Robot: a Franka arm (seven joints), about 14 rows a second.
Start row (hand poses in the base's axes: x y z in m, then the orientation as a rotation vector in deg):
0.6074 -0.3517 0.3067 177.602 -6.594 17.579
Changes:
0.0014 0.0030 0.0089 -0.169 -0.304 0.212
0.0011 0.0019 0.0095 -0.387 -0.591 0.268
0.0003 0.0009 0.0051 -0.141 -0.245 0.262
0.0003 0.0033 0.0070 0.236 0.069 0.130
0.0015 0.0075 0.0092 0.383 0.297 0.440
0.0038 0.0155 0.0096 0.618 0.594 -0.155
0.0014 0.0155 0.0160 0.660 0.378 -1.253
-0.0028 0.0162 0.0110 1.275 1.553 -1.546
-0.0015 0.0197 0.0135 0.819 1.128 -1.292
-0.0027 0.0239 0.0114 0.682 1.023 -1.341
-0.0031 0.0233 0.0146 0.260 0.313 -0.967
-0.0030 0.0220 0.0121 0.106 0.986 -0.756
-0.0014 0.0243 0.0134 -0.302 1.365 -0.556
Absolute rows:
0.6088 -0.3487 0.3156 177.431 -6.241 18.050
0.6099 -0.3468 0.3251 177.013 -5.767 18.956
0.6102 -0.3459 0.3302 176.880 -5.342 19.337
0.6105 -0.3426 0.3372 177.142 -5.186 19.249
0.6120 -0.3351 0.3464 177.626 -4.574 18.826
0.6158 -0.3196 0.3560 178.295 -4.921 17.935
0.6172 -0.3041 0.3720 178.807 -6.990 17.354
0.6144 -0.2879 0.3830 -178.291 9.556 -14.793
0.6129 -0.2682 0.3965 -177.660 11.642 -12.936
0.6102 -0.2443 0.4079 -177.103 13.778 -11.274
0.6071 -0.2210 0.4225 -176.836 15.292 -10.775
0.6041 -0.1990 0.4346 -176.839 16.499 -9.262
0.6027 -0.1747 0.4480 -177.304 17.414 -7.232

